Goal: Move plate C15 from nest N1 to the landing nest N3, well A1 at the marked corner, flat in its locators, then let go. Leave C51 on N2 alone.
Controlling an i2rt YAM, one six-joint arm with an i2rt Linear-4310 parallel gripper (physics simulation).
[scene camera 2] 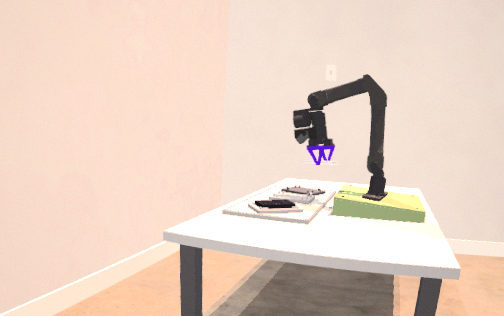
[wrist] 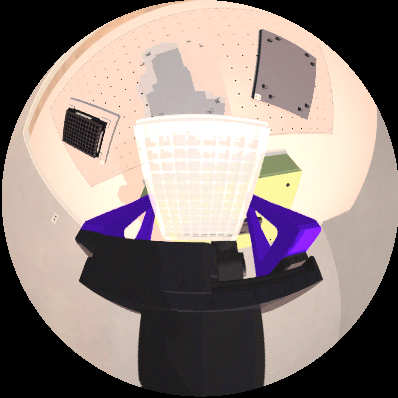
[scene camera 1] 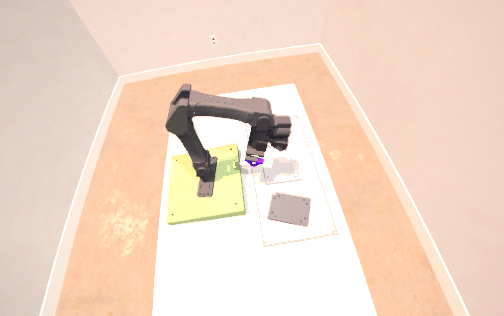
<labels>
The gripper holds a translucent white well plate (wrist: 200, 170), which touches nothing else.
</labels>
